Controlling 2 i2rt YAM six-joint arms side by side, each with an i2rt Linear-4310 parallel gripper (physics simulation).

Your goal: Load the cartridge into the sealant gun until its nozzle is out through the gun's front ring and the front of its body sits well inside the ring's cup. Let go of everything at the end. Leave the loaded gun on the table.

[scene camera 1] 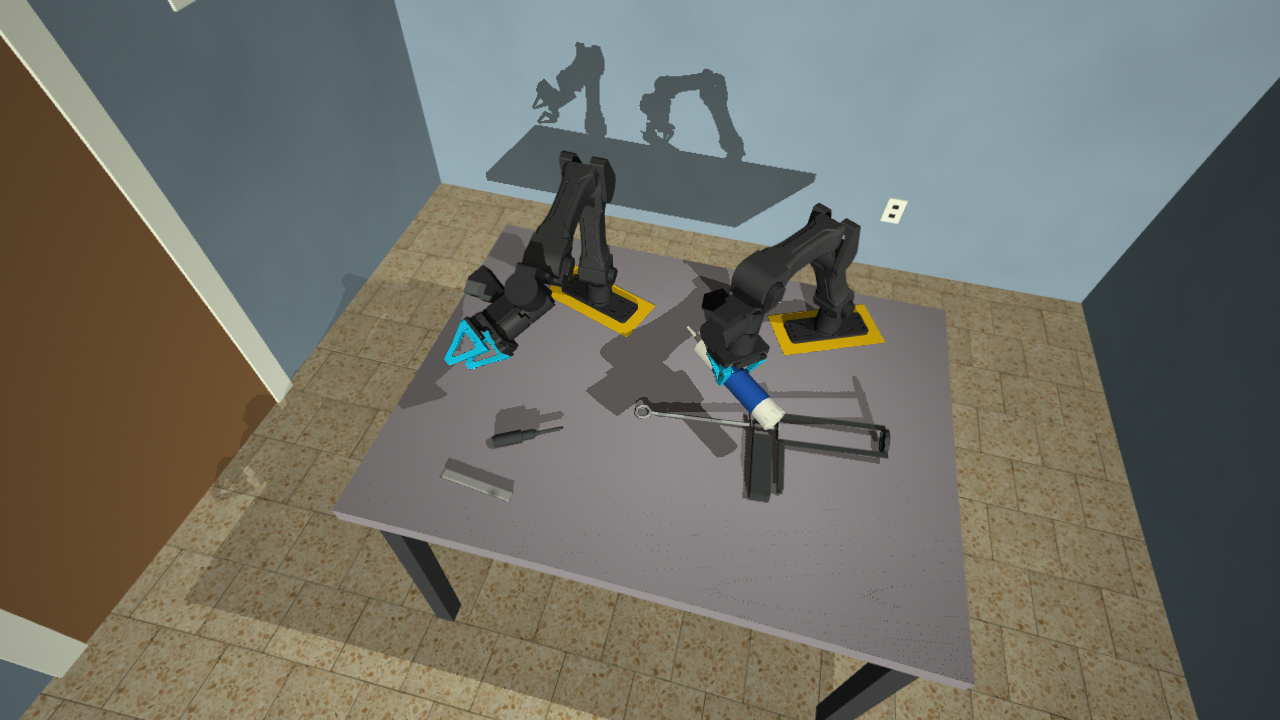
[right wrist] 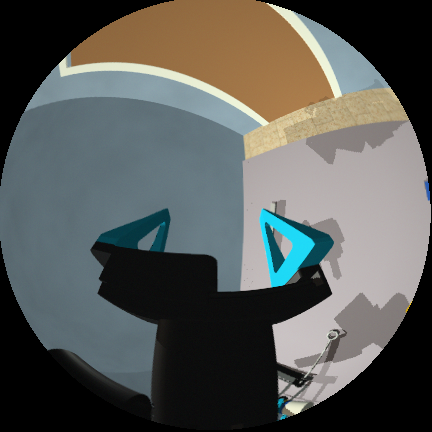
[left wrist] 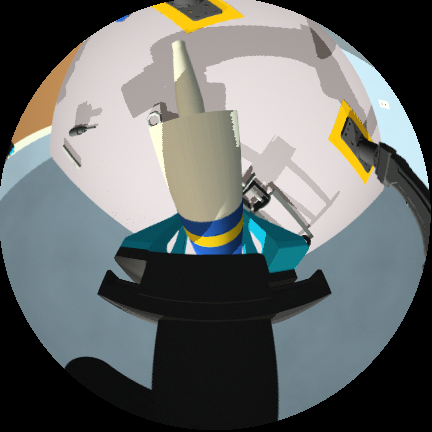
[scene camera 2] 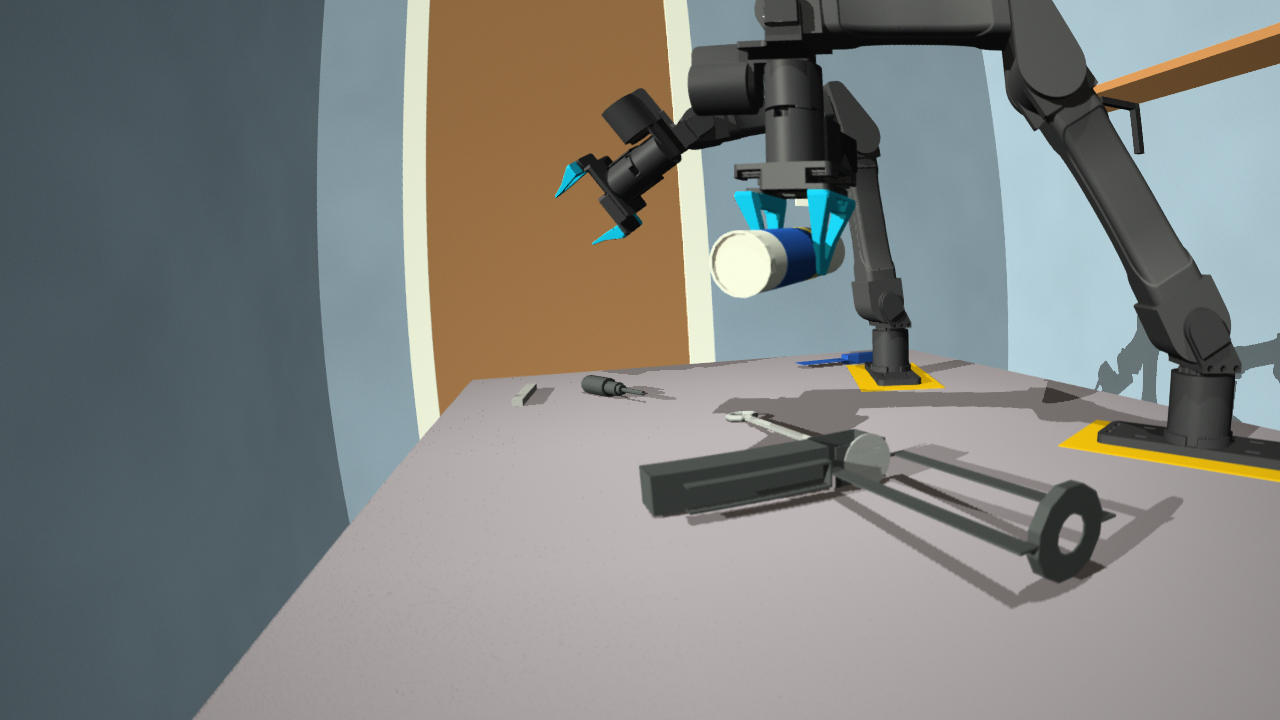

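Where they show: left gripper, between the fingertips: [scene camera 1: 729, 379] [left wrist: 213, 213]; right gripper, between the fingertips: [scene camera 1: 457, 364] [right wrist: 214, 213] [scene camera 2: 575, 219]; left arm's base, origin of its link: [scene camera 1: 825, 329] [left wrist: 359, 147] [scene camera 2: 1195, 449]; right arm's base, origin of its link: [scene camera 1: 599, 299] [scene camera 2: 890, 375].
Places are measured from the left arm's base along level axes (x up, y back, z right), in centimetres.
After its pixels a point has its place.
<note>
The cartridge [scene camera 1: 746, 389] {z 32.7, x 20.3, y -28.6 cm} [scene camera 2: 792, 255] {z 28.3, x 18.2, y -29.2 cm} [left wrist: 202, 165] {z 36.0, x 21.3, y -17.3 cm} has a blue middle, a white rear end and a pale tapered nozzle. My left gripper [scene camera 1: 735, 371] {z 34.0, x 16.7, y -23.3 cm} [scene camera 2: 794, 250] {z 34.0, x 16.7, y -23.3 cm} [left wrist: 213, 213] {z 34.0, x 16.7, y -23.3 cm} is shut on its body and holds it above the table. In scene camera 1 the nozzle points up-left and the rear end overlaps the gun's handle top. The dark sealant gun [scene camera 1: 760, 461] {z 28.7, x 3.3, y -35.3 cm} [scene camera 2: 733, 479] {z 25.0, x 3.0, y -38.9 cm} lies on the table, its front ring [scene camera 1: 887, 440] {z 2.0, x 5.8, y -36.1 cm} [scene camera 2: 1047, 537] {z 1.7, x 3.9, y -37.1 cm} at the right and its pull rod [scene camera 1: 698, 417] {z 38.3, x 1.6, y -21.6 cm} toward the left. My right gripper [scene camera 1: 459, 362] {z 85.3, x 27.0, y -19.3 cm} [scene camera 2: 575, 219] {z 85.3, x 27.0, y -19.3 cm} [right wrist: 214, 213] {z 85.3, x 27.0, y -19.3 cm} is open and empty, away from both.
A screwdriver [scene camera 1: 514, 437] {z 78.1, x 2.5, y -20.7 cm} [scene camera 2: 601, 385] {z 76.7, x 1.8, y -21.1 cm} [left wrist: 80, 130] {z 74.4, x 2.3, y -19.8 cm} and a grey bar [scene camera 1: 477, 480] {z 86.1, x 1.1, y -28.7 cm} [scene camera 2: 525, 394] {z 83.1, x 1.0, y -30.6 cm} lie at the left. A blue tool [scene camera 2: 854, 357] {z 68.5, x 1.2, y 26.2 cm} lies by the right arm's base. Yellow plates [scene camera 1: 641, 307] {z 44.1, x 0.1, y 14.3 cm} [scene camera 1: 783, 339] {z 11.6, x 0.1, y -1.7 cm} surround the arm bases.
</note>
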